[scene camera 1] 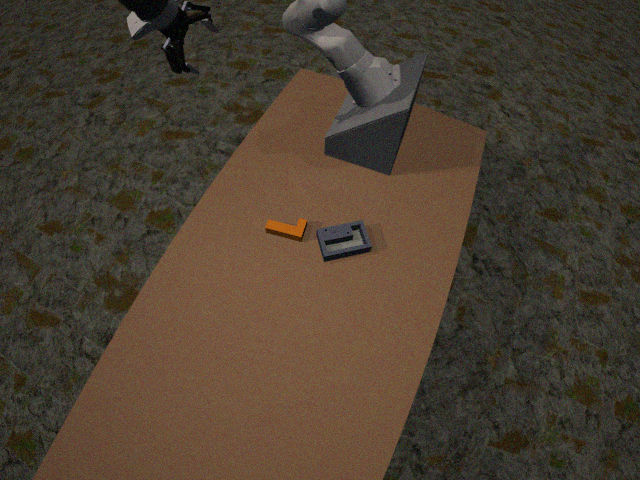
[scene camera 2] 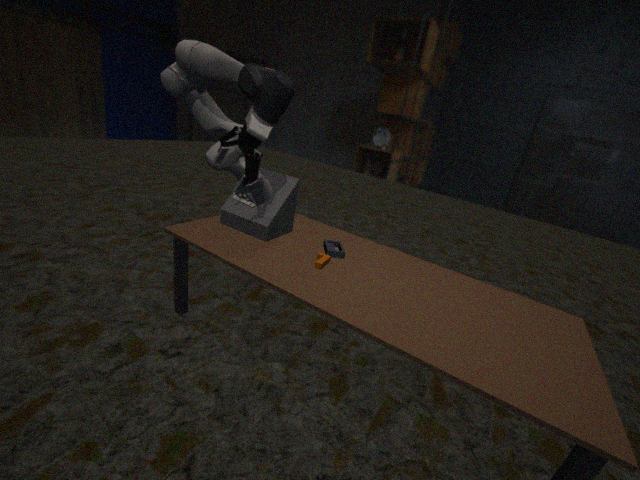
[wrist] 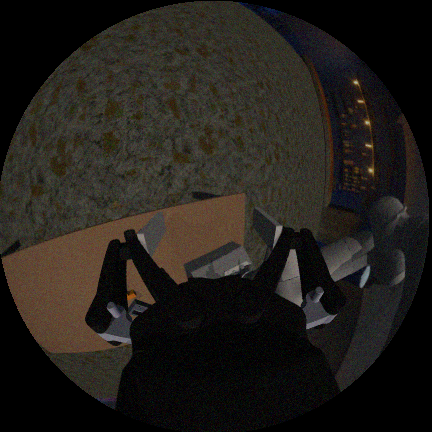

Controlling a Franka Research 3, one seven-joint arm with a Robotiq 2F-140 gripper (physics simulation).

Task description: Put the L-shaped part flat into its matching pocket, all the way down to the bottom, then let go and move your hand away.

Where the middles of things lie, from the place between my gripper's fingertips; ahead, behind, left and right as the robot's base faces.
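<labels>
Position of the grey pocket block [scene camera 1: 349, 239], counted from my hand: far below, far ahead, far to the left.
</labels>
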